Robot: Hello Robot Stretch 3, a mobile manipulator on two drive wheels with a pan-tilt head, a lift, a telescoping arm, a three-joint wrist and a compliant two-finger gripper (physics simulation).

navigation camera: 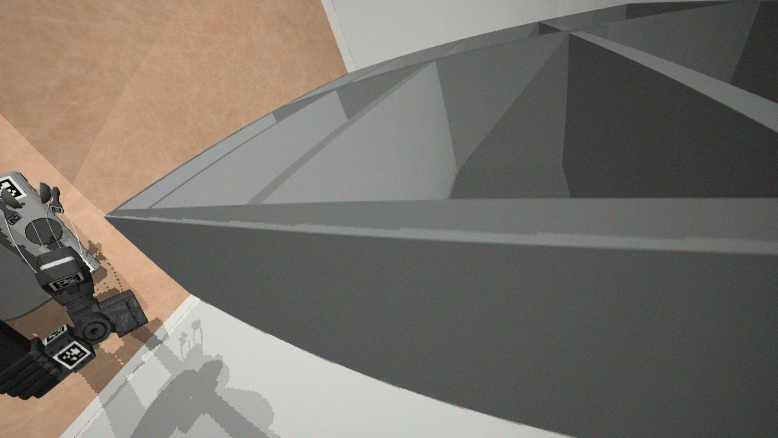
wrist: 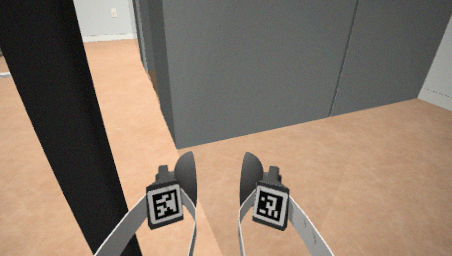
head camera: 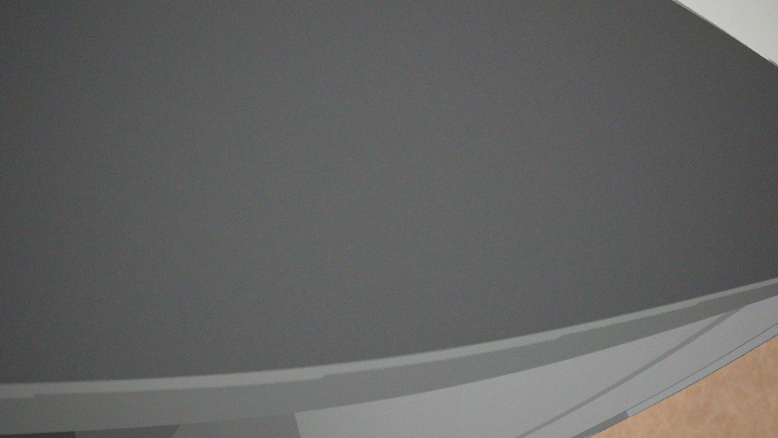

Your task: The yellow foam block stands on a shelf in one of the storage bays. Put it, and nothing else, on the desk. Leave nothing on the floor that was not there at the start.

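Where they show: gripper, fingertip midpoint: (navigation camera: 24,186) (wrist: 219,170); robot's base, origin of the base link: (navigation camera: 44,229).
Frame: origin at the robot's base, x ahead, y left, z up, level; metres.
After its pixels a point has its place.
The yellow foam block and the desk do not show in these views. My gripper (navigation camera: 28,194) @(z 0.502, x 0.040, y 0.097 m) (wrist: 219,170) @(z 0.502, x 0.040, y 0.097 m) is open, with floor visible between its fingertips. A tall grey storage unit shows its broad plain panel (head camera: 381,190) @(z 1.227, x 0.158, y -0.097 m) (navigation camera: 462,321) @(z 1.207, x 0.165, y -0.140 m) very close to the head and navigation cameras. Several of its open bays show in the navigation view, seen at a steep slant, and their depths are partly hidden. In the wrist view a grey unit (wrist: 255,65) @(z 0.356, x 0.401, y 0.912 m) stands beyond the fingertips, its plain side towards me.
In the navigation view a pale wall (navigation camera: 337,402) @(z 0.911, x 0.142, y -0.524 m) with the robot's shadow runs beside the unit. The tan floor (head camera: 707,397) @(z 0.000, x 0.797, y 0.096 m) (navigation camera: 217,59) @(z 0.000, x 0.885, y 0.398 m) (wrist: 350,175) @(z 0.001, x 0.694, y 0.510 m) shows in all views. A black upright post (wrist: 60,110) crosses the wrist view's left side.
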